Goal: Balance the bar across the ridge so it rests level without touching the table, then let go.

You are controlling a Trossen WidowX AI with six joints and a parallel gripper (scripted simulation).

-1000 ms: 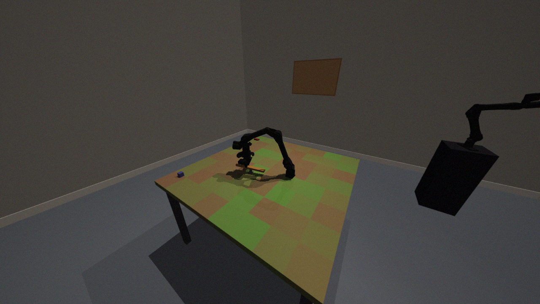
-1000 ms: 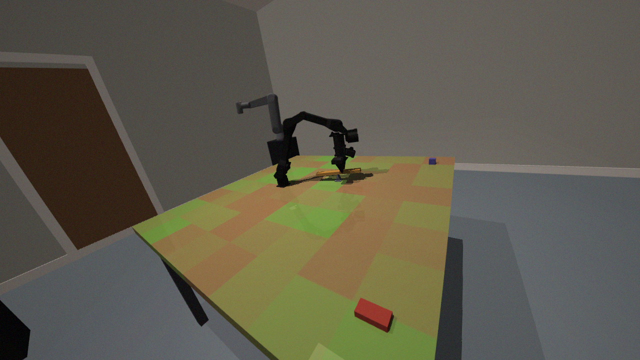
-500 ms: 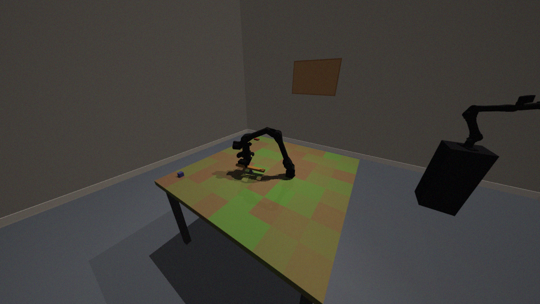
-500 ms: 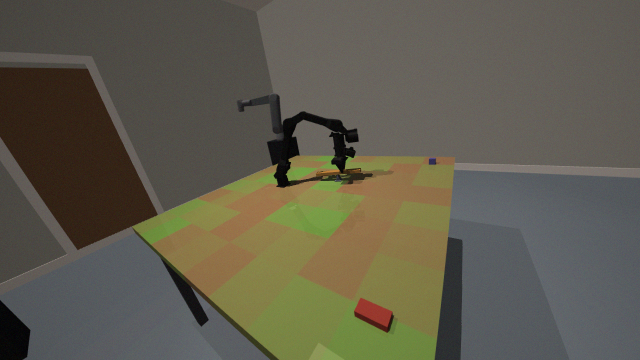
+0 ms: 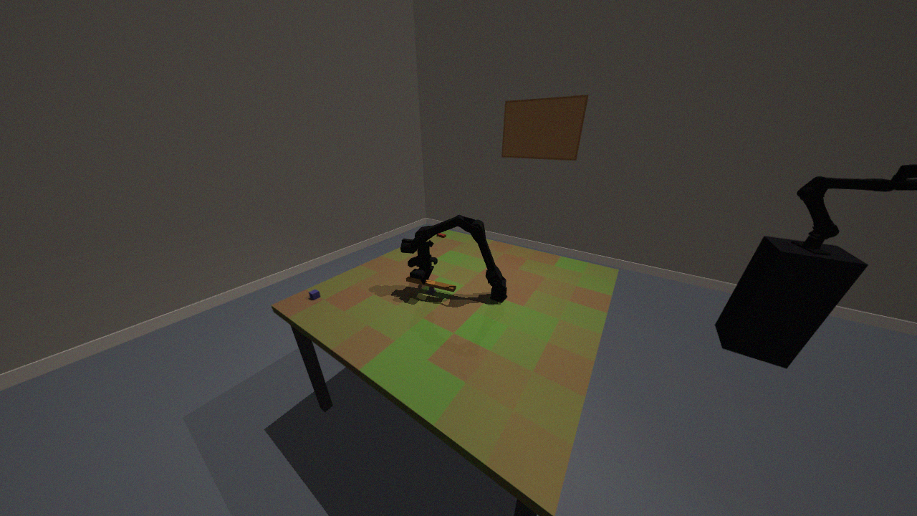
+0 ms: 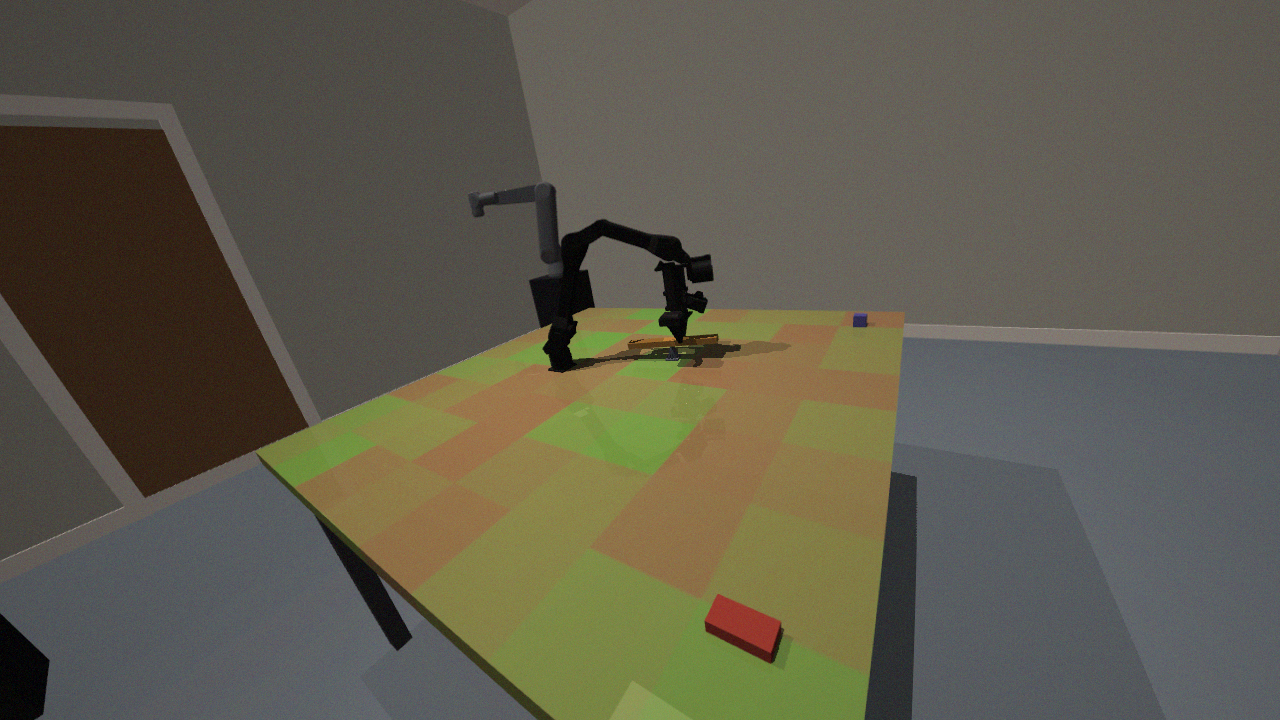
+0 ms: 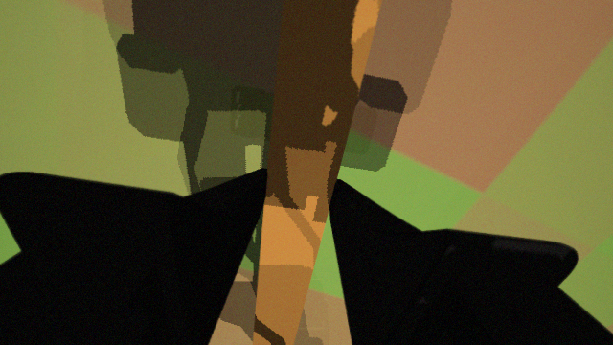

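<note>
Now: gripper tip 30 mm past the orange bar and 10 mm to the left of it. From my gripper tip the other things lie so: red block (410 mm ahead, 650 mm to the right, 40 mm below); then blue cube (410 mm ahead, 350 mm to the left, 30 mm below).
</note>
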